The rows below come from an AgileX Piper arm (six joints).
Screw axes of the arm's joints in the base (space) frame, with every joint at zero. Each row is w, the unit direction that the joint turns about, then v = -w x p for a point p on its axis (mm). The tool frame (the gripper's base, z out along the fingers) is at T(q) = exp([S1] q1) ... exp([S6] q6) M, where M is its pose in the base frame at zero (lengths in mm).
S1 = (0, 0, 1, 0.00, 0.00, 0.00)
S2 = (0, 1, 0, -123.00, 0.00, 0.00)
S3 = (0, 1, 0, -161.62, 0.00, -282.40)
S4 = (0.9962, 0, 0.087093, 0.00, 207.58, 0.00)
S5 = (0, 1, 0, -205.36, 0.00, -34.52)
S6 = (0.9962, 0, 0.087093, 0.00, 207.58, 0.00)
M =
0.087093 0 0.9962 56.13
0 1 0 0.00
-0.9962 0 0.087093 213.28
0 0 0 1
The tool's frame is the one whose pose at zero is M.
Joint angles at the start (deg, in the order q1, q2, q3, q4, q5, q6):
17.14, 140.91, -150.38, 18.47, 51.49, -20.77
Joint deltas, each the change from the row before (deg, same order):
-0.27, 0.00, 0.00, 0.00, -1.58, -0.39
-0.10, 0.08, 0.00, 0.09, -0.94, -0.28
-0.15, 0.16, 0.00, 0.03, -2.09, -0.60
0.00, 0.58, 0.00, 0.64, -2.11, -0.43
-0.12, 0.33, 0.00, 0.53, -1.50, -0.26
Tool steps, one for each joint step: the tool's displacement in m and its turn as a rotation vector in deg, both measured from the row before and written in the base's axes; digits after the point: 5 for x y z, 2 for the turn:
0.00245, -0.00250, 0.00194, 0.29, -1.58, -0.54
0.00144, -0.00079, 0.00043, 0.19, -0.86, -0.22
0.00294, -0.00134, 0.00111, 0.28, -1.97, -0.48
0.00346, 0.00096, -0.00271, 0.84, -1.33, -0.30
0.00252, -0.00050, -0.00109, 0.72, -0.98, -0.36

